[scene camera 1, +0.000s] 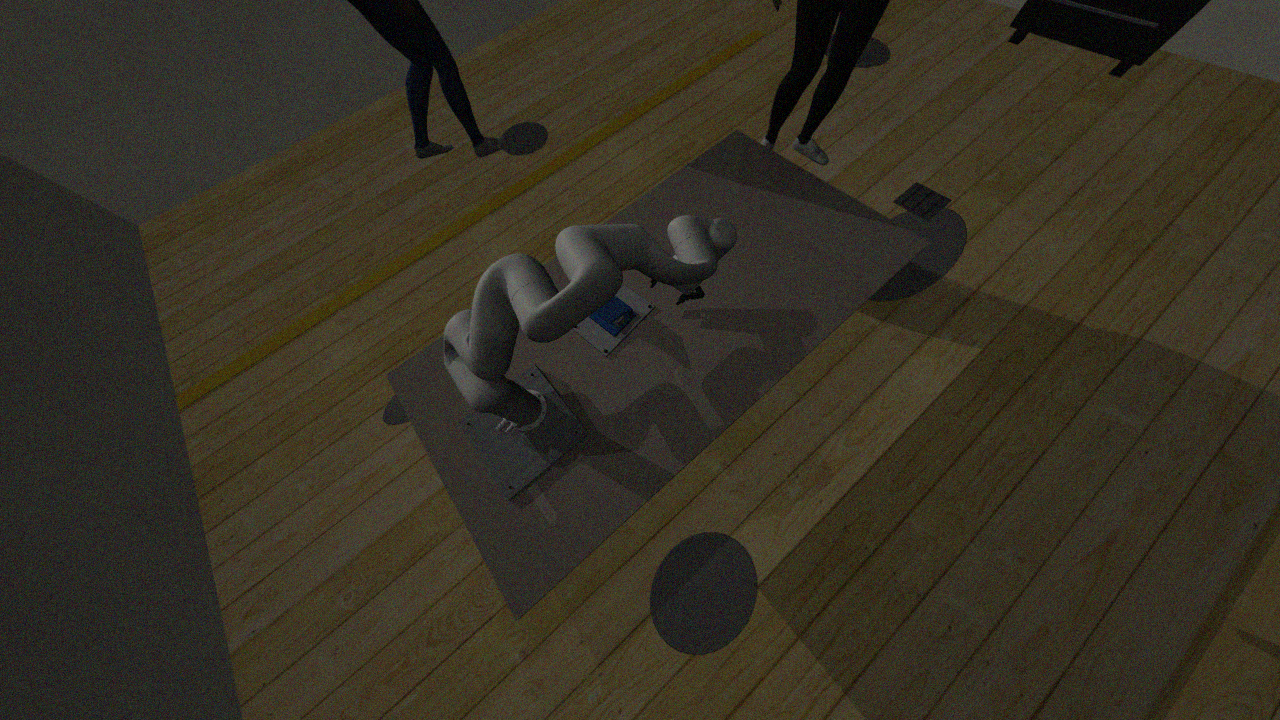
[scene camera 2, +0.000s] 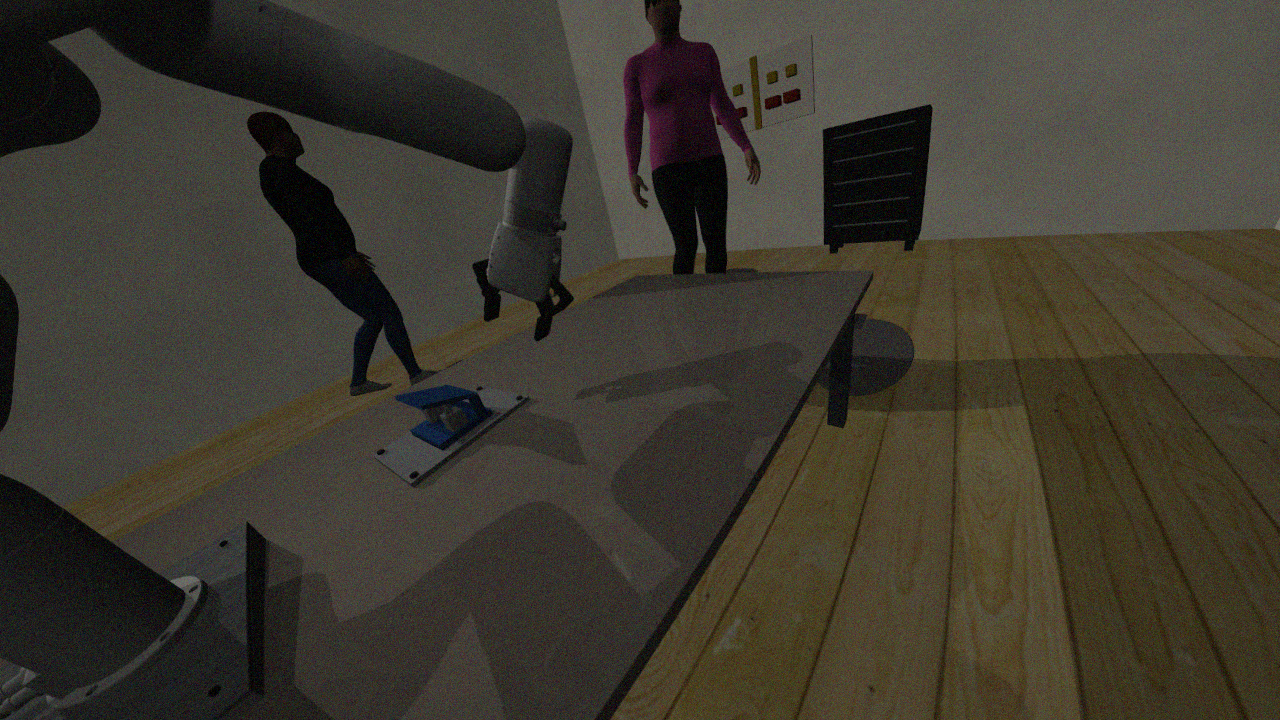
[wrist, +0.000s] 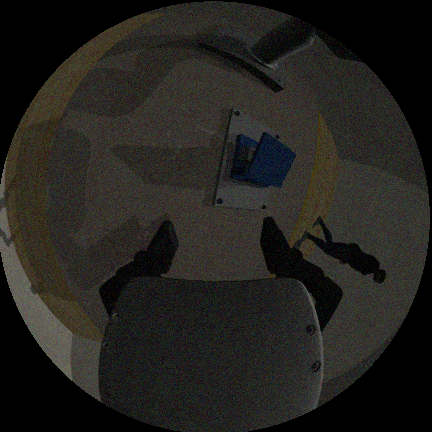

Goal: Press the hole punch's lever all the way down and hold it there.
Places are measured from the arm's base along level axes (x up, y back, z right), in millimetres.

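Pixels of known places: gripper, fingertip midpoint: (scene camera 1: pixel 665 292) (scene camera 2: pixel 515 328) (wrist: pixel 217 231); arm's base, origin of the base link: (scene camera 1: pixel 527 410) (scene camera 2: pixel 138 637) (wrist: pixel 260 56).
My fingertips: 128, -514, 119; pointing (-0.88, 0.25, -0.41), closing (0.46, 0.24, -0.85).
Observation:
Ahead of a thing's pixels: the offset from my fingertips to its top centre, as dx, dy, dz. "pt": to the spot under its first point. Level surfaces: height alone.
The blue hole punch {pt -73, +132, -109} (scene camera 1: pixel 612 316) (scene camera 2: pixel 444 429) (wrist: pixel 242 170) sits on a pale mounting plate (scene camera 1: pixel 595 340) (scene camera 2: pixel 404 462) (wrist: pixel 241 196) with dark bolts at its corners. Its blue lever {-66, +107, -151} (scene camera 2: pixel 438 394) (wrist: pixel 273 161) is raised, with a gap below it in scene camera 2. My gripper (scene camera 1: pixel 674 288) (scene camera 2: pixel 515 324) (wrist: pixel 217 231) is open, with nothing between its fingers. It hangs above the table, higher than the punch and off to one side of it, apart from the lever. In scene camera 1 the arm covers part of the plate.
The brown table {dx -159} (scene camera 1: pixel 554 573) (scene camera 2: pixel 537 483) (wrist: pixel 195 115) carries the arm's base plate (scene camera 1: pixel 510 461) (scene camera 2: pixel 254 608). Two standing people (scene camera 2: pixel 308 223) (scene camera 2: pixel 680 116) are beyond the table. A black cabinet (scene camera 2: pixel 877 179) stands by the back wall.

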